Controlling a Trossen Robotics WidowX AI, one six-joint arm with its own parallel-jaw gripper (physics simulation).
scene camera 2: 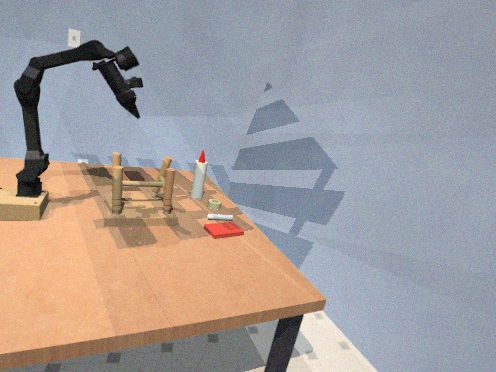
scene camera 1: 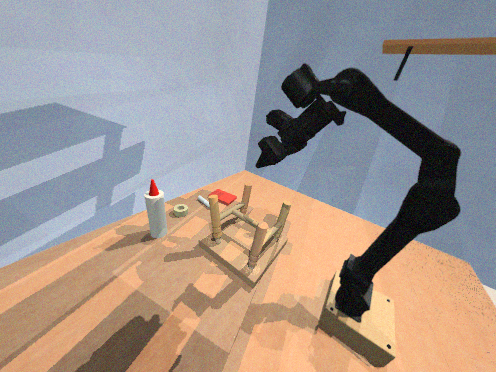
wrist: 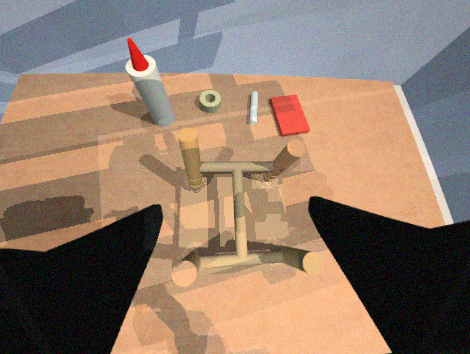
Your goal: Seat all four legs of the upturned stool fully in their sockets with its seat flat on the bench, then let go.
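Pixels of known places: gripper, between the fingertips: (scene camera 2: 137,117) (scene camera 1: 265,162) (wrist: 236,207); arm's base, origin of its link: (scene camera 2: 28,194) (scene camera 1: 348,304).
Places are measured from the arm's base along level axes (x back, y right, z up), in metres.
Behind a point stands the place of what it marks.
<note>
The wooden stool is upside down, its square seat (scene camera 1: 231,259) @(y -0.084, x -0.360, z -0.023 m) (scene camera 2: 142,220) @(y 0.161, x -0.372, z -0.032 m) appearing flat on the bench. Four round legs, including one nearest scene camera 1 (scene camera 1: 258,245) @(y -0.072, x -0.279, z 0.093 m) and a far-left one in the wrist view (wrist: 190,156) @(y -0.052, x -0.466, z 0.129 m), point up and lean slightly differently, joined by an H of rails (scene camera 1: 246,218) @(y 0.027, x -0.389, z 0.076 m) (scene camera 2: 142,184) @(y 0.043, x -0.378, z 0.068 m) (wrist: 240,215) @(y 0.033, x -0.364, z 0.077 m). Ringed lower ends of several legs meet the seat; how deep each sits in its socket cannot be told. The near leg bases are hidden in the wrist view. My gripper (scene camera 1: 258,164) @(y 0.002, x -0.346, z 0.320 m) (scene camera 2: 137,116) @(y 0.002, x -0.346, z 0.320 m) (wrist: 236,207) @(y 0.002, x -0.346, z 0.320 m) is open and empty, high above the stool, touching nothing.
A white bottle with a red cone tip (scene camera 1: 157,215) @(y -0.166, x -0.649, z 0.055 m) (scene camera 2: 199,180) @(y -0.124, x -0.669, z 0.042 m) (wrist: 154,97) @(y -0.143, x -0.648, z 0.067 m), a greenish ring (scene camera 2: 214,201) @(y -0.029, x -0.726, z -0.030 m), a small white cylinder (scene camera 2: 220,217) @(y 0.128, x -0.698, z -0.040 m) (wrist: 254,107) @(y 0.117, x -0.693, z -0.032 m) and a red block (scene camera 1: 223,196) @(y 0.224, x -0.665, z -0.038 m) (scene camera 2: 224,230) @(y 0.250, x -0.667, z -0.038 m) (wrist: 290,115) @(y 0.229, x -0.667, z -0.038 m) are beyond the stool, near the bench edge.
</note>
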